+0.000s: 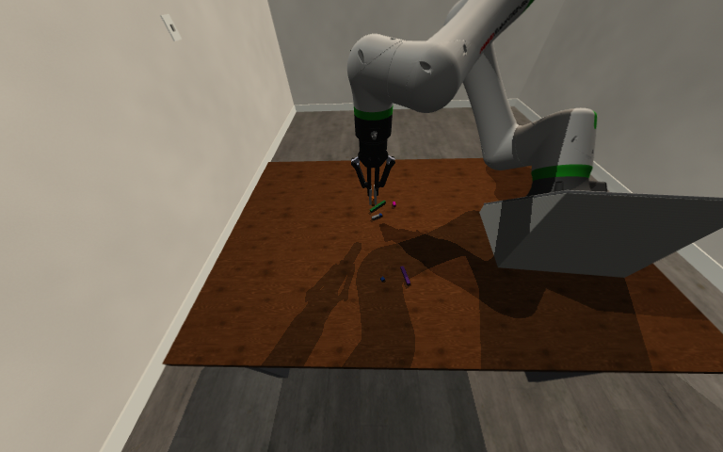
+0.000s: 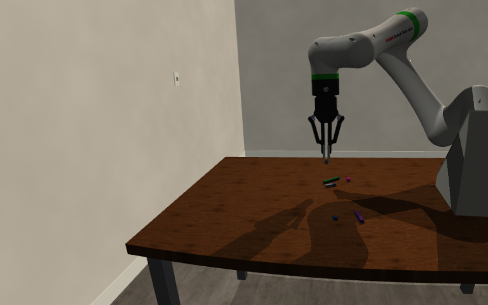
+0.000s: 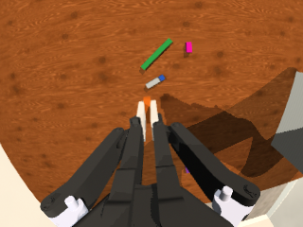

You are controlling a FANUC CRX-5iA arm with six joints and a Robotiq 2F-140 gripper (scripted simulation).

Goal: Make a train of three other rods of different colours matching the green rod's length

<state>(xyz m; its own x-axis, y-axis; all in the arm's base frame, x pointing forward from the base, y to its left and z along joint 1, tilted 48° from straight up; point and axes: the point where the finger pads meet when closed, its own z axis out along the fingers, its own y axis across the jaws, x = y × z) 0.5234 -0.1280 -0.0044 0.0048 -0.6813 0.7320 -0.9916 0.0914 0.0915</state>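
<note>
The grey rod is 1 cm behind my hand, 2 cm to the right of it and 13 cm below it. The rest, counted from my hand: green rod: 2 cm behind, 8 cm to the right, 13 cm below; then orange rod: 3 cm below; then magenta rod: 9 cm behind, 9 cm to the right, 13 cm below.
</note>
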